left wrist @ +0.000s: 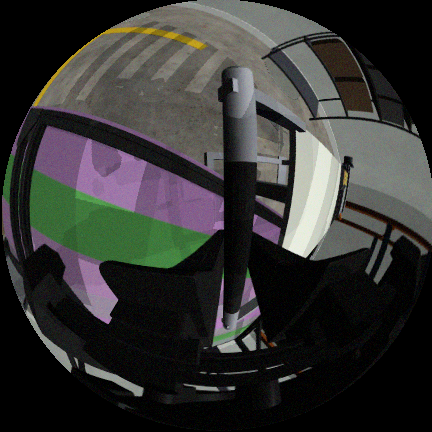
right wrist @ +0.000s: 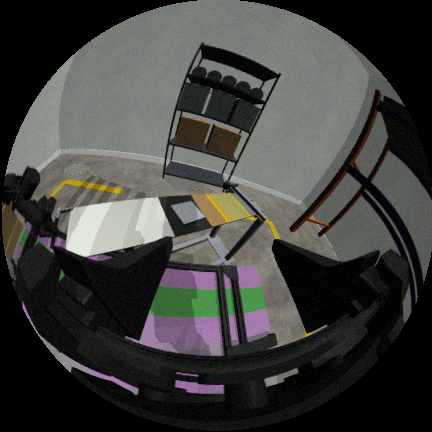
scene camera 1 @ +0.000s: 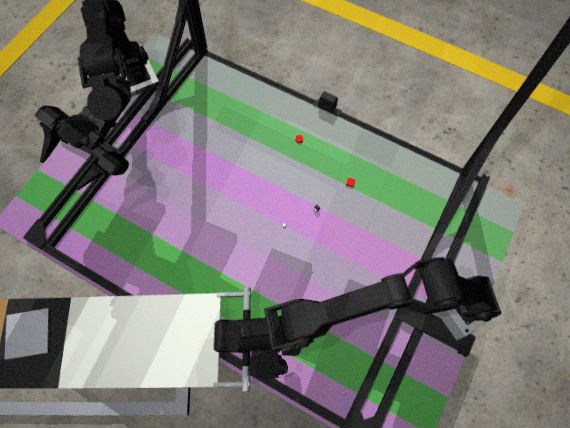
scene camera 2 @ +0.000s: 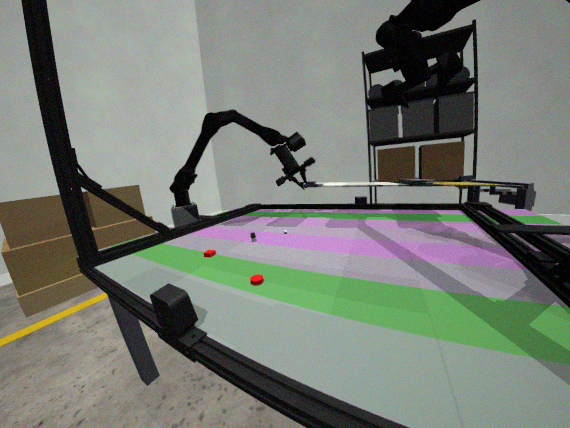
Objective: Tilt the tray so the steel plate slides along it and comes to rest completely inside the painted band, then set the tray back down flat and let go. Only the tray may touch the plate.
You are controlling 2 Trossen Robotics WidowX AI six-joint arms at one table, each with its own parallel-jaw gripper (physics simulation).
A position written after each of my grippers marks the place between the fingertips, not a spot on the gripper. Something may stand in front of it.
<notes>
My right gripper (scene camera 1: 59, 175) is open, holding nothing. Also in view: my left gripper (scene camera 1: 242, 342), a grey steel plate (scene camera 1: 32, 329) and a tray (right wrist: 94, 229).
My left gripper shows as well in the left wrist view (left wrist: 232, 234) and in the right wrist view (right wrist: 58, 234). My right gripper is seen too in the right wrist view (right wrist: 223, 243) and in scene camera 2 (scene camera 2: 423, 99).
</notes>
